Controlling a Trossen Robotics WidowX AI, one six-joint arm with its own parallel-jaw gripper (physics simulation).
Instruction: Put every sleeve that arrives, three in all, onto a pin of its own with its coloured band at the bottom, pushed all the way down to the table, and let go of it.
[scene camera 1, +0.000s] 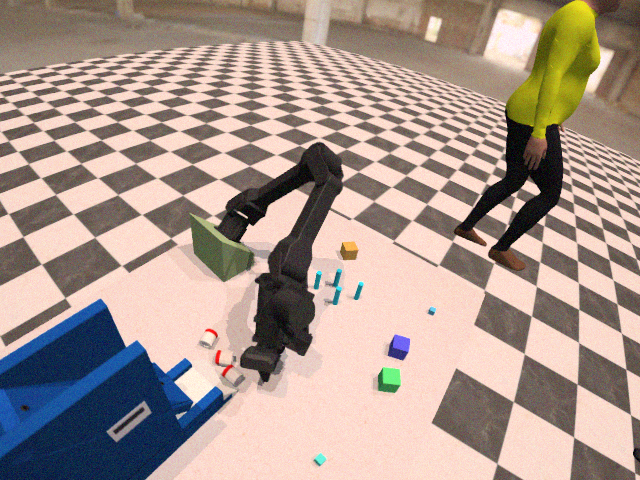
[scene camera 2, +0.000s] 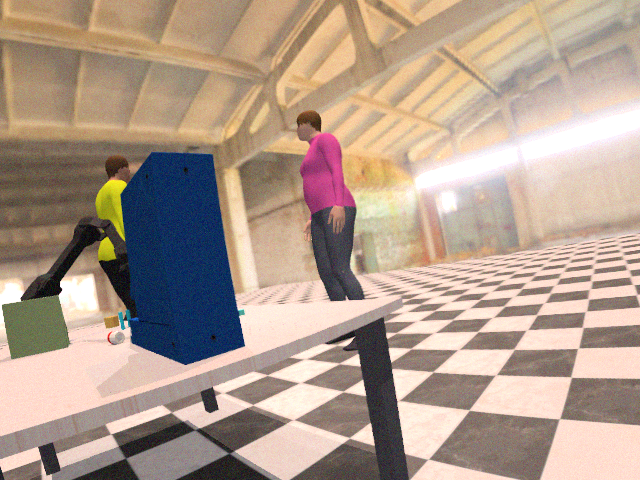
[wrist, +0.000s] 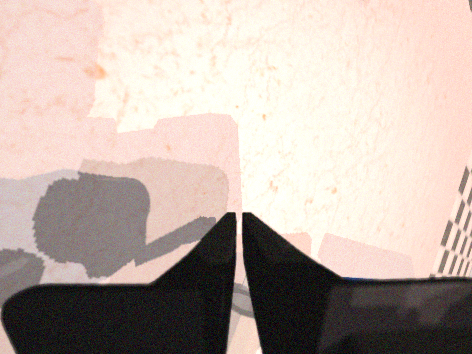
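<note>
Three white sleeves with red bands lie on their sides on the table in scene camera 1: an outer sleeve (scene camera 1: 208, 338), a middle sleeve (scene camera 1: 225, 358) and a sleeve nearest the blue chute (scene camera 1: 233, 375). One sleeve (scene camera 2: 115, 337) shows in scene camera 2; I cannot tell which. Several thin cyan pins (scene camera 1: 337, 295) stand upright and bare beyond the arm. My gripper (scene camera 1: 264, 377) (wrist: 238, 221) is shut and empty, above the table just right of the sleeves in scene camera 1. In the wrist view, part of a sleeve's grey end (wrist: 242, 299) shows behind the fingers, mostly hidden.
A blue chute housing (scene camera 1: 98, 413) (scene camera 2: 180, 258) stands beside the sleeves. A green block (scene camera 1: 217, 253) (scene camera 2: 36, 326) stands near the arm's base. An orange cube (scene camera 1: 349, 250), blue cube (scene camera 1: 399, 347), green cube (scene camera 1: 389, 379) and small cubes (scene camera 1: 432, 311) (scene camera 1: 320, 459) lie about.
</note>
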